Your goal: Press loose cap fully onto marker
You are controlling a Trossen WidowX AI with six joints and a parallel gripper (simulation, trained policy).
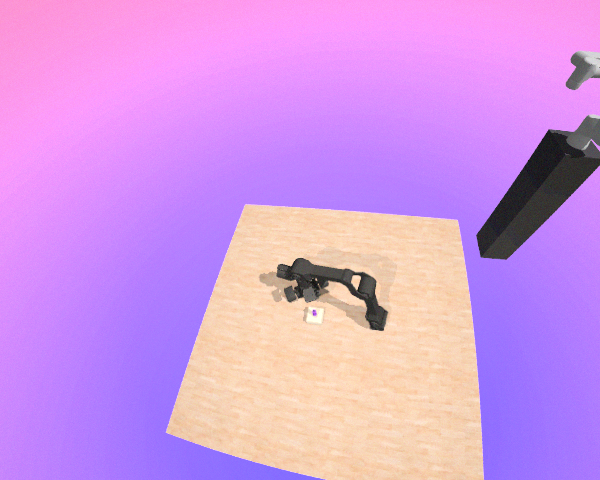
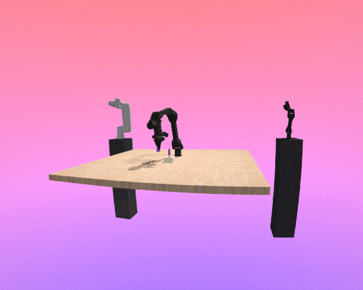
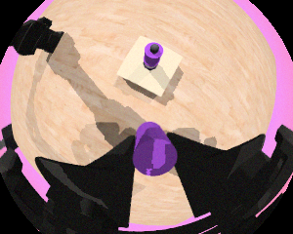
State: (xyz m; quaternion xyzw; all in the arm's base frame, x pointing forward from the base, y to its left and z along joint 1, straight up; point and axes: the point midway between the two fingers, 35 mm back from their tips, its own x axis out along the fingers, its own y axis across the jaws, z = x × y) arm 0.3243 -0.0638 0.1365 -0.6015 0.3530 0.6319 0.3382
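Right now the holder block is 3 cm behind my gripper tip, 7 cm to the left of it and 8 cm below it. Also, from my gripper tip: purple cap: 1 cm above.
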